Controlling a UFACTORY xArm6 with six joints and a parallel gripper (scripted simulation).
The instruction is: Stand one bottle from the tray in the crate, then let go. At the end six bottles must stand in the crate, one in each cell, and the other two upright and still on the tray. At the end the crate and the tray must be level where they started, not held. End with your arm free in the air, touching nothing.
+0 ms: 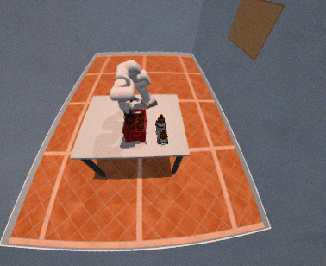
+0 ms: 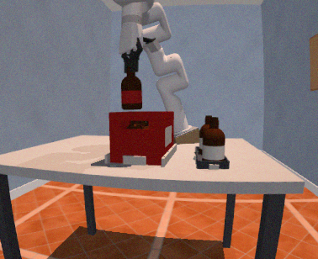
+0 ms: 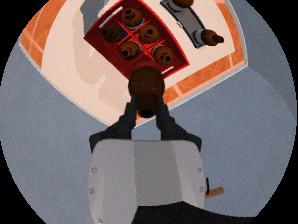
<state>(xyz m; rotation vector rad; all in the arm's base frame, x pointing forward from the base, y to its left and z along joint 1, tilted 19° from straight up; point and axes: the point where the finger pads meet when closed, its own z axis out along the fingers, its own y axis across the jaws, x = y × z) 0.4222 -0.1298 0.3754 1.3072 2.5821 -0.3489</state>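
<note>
Right now my hand is 7 cm above the brown bottle. From my hand the other things lie so: red crate: 7 cm behind, 5 cm to the left, 25 cm below; tray: 29 cm to the left, 32 cm below.
</note>
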